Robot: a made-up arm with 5 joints.
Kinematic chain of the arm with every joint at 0, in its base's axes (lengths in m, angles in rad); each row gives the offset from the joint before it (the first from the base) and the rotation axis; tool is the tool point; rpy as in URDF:
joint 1: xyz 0 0 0.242 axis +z
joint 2: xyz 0 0 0 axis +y
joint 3: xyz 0.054 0 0.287 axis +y
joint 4: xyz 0.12 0 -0.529 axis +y
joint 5: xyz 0.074 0 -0.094 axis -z
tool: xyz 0 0 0 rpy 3.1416 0 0
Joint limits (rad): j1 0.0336..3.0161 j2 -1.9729..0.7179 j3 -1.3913..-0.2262 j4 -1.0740..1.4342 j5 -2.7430..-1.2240
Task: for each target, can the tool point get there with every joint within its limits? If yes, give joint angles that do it. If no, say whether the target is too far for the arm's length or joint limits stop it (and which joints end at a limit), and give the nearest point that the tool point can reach.
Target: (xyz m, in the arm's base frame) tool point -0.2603 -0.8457 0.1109
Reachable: no: joint limits stop it (at a limit: joint 2, joint 3, joint 4) | nearest point -0.1852 -0.6017 0.6230 | short by 0.572 m
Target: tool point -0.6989 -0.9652 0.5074
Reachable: no: too far | nearest point -0.3727 -0.5146 0.6409 | short by 0.572 m
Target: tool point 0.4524 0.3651 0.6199
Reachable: yes | joints 0.6789 -0.3908 -1.0023 -0.1088 -1.8955
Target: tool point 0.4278 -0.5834 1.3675
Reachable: no: too far | nearest point 0.2531 -0.3452 0.9079 | short by 0.546 m
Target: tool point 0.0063 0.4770 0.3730
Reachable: yes | joints 1.5576 -0.6512 -0.3316 -0.4813 -1.3961
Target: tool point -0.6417 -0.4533 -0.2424
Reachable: no: joint limits stop it (at a limit: joint 1, joint 2) | nearest point -0.5339 0.0674 -0.1631 | short by 0.538 m
